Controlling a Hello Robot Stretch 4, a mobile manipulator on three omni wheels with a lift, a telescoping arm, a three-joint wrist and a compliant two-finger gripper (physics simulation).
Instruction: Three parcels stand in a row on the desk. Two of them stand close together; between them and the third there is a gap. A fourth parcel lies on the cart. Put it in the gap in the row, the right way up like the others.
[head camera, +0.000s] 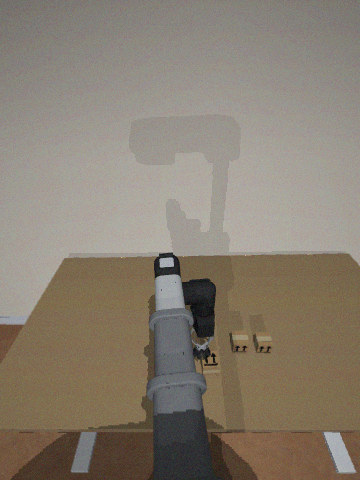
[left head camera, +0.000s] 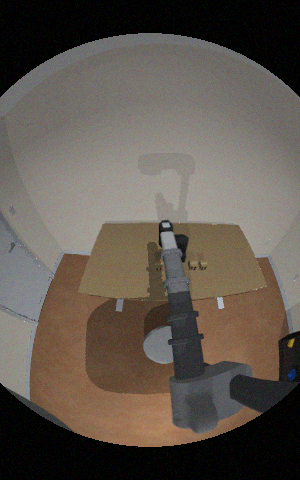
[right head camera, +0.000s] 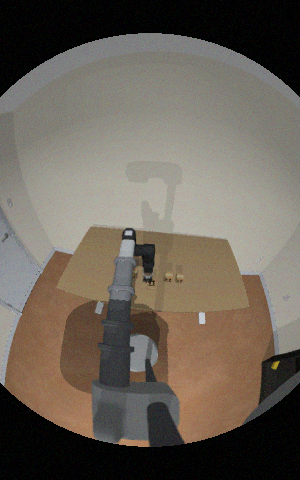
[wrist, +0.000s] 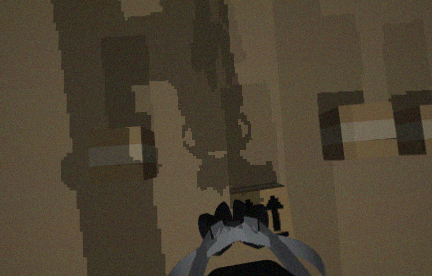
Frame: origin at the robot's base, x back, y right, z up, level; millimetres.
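Where they show: gripper, fingertip midpoint: (head camera: 201, 356) (right head camera: 147, 280) (wrist: 232, 216); robot's base at its link origin: (left head camera: 163, 343) (right head camera: 137, 351).
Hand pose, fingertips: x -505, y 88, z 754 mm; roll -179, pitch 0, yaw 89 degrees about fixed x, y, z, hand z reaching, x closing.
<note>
Each offset is from my fingertips to the top centre of the thing. Level surfaces: height alone.
The fourth parcel {dx +9, dy +29, dz -8 mm} (head camera: 211, 363) (right head camera: 153, 283) (wrist: 286, 211) lies flat on the desk {dz -62 mm} (head camera: 86, 343), its black arrows facing up and pointing away from me. It is in front of the gap in the row. My gripper (head camera: 200, 352) (right head camera: 147, 279) (wrist: 232, 216) hangs just above the parcel's left part. Its finger pads touch each other and nothing is between them. In the row, one parcel {dx -78, dy -103, dz -8 mm} (left head camera: 158, 265) (wrist: 120, 151) stands left of the gap. The pair, one parcel {dx -55, dy +148, dz -8 mm} (head camera: 239, 340) (wrist: 365, 132) and its neighbour {dx -43, dy +230, dz -12 mm} (head camera: 262, 342), stands right of it.
The desk stands against a plain wall, and my arm (head camera: 176, 343) reaches over its front edge. White desk legs (head camera: 83, 450) (head camera: 339, 450) show below. A dark cart (left head camera: 290, 357) (right head camera: 278, 375) stands at the far right on the brown floor.
</note>
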